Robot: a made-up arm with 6 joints. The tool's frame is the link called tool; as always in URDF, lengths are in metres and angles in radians.
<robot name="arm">
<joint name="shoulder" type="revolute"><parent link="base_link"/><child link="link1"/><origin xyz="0 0 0.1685" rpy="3.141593 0 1.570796"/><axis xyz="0 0 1"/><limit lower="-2.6" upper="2.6"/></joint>
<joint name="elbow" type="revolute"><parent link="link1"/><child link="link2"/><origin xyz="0.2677 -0.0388 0.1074" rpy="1.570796 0 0"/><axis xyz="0 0 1"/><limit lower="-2.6" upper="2.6"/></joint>
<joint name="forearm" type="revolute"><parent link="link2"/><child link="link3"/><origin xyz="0.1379 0.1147 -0.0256" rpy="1.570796 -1.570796 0"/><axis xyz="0 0 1"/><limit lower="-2.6" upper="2.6"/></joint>
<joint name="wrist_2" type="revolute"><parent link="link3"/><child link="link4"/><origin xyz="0.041 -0.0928 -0.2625" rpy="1.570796 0 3.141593"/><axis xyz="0 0 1"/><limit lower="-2.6" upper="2.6"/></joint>
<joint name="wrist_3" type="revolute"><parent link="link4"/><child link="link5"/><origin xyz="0.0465 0.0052 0.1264" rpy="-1.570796 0 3.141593"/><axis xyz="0 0 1"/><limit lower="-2.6" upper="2.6"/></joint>
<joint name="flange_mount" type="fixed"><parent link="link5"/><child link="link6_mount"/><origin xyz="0.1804 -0.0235 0.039" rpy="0 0 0"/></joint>
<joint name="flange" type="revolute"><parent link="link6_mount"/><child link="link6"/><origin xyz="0.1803 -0.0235 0.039" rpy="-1.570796 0 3.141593"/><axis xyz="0 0 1"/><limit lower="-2.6" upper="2.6"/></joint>
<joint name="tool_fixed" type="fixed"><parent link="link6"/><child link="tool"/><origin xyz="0.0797 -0.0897 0.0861" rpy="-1.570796 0 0"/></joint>
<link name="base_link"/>
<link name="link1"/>
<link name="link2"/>
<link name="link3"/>
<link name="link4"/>
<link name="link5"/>
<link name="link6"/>
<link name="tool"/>
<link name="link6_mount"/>
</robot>
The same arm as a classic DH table. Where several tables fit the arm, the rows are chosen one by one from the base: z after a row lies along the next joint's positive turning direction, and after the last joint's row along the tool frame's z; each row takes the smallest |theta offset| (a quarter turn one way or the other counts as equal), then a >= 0, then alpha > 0; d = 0 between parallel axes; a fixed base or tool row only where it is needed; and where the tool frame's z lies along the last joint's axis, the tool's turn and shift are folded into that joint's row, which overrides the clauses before.
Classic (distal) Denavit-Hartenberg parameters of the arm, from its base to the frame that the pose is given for. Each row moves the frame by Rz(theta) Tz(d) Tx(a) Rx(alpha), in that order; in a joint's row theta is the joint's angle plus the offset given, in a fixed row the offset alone. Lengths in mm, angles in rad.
base (fixed): a 0; alpha 3.1416; d 0; theta0 0
shoulder: a 267.7; alpha 1.5708; d -61.1; theta0 -1.5708
elbow: a 137.9; alpha 1.5708; d 13.2; theta0 0
forearm: a 41; alpha -1.5708; d -377.2; theta0 1.5708
wrist_2: a -46.5; alpha -1.5708; d 33.6; theta0 0
wrist_3: a 360.7; alpha 1.5708; d 72.8; theta0 0
flange: a -79.7; alpha 1.5708; d 133.1; theta0 0
tool (fixed): a 0; alpha 0; d -89.7; theta0 3.1416
Joint limits (rad, base to tool): -2.6..2.6 -2.6..2.6 -2.6..2.6 -2.6..2.6 -2.6..2.6 -2.6..2.6

